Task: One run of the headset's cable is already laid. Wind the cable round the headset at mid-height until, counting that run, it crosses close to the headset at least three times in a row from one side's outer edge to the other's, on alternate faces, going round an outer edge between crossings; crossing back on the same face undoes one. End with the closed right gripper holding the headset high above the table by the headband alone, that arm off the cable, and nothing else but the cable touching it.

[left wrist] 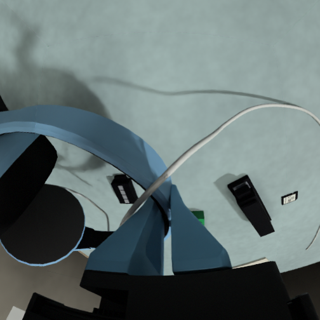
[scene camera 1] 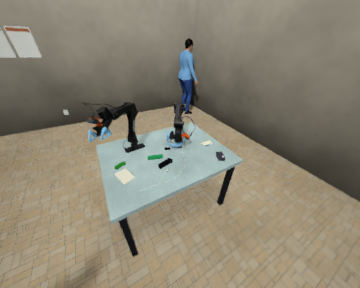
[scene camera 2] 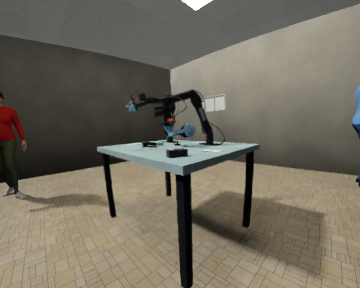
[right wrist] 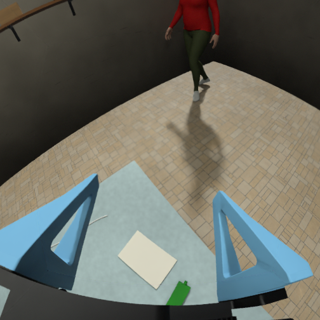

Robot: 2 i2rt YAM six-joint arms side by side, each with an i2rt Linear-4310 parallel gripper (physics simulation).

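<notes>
The blue headset is held above the table at the left gripper, its headband curving left to the dark-padded earcups in the left wrist view. My left gripper is shut on the headband's near end. The white cable comes from the right, crosses the headband beside the fingertips and passes behind a finger; more of it shows through the headband's opening. The far face's winding is hidden. My right gripper is open, high at the left, away from the headset.
On the table are a green block, a black device, a small black item, a smaller green piece, paper, and a dark box.
</notes>
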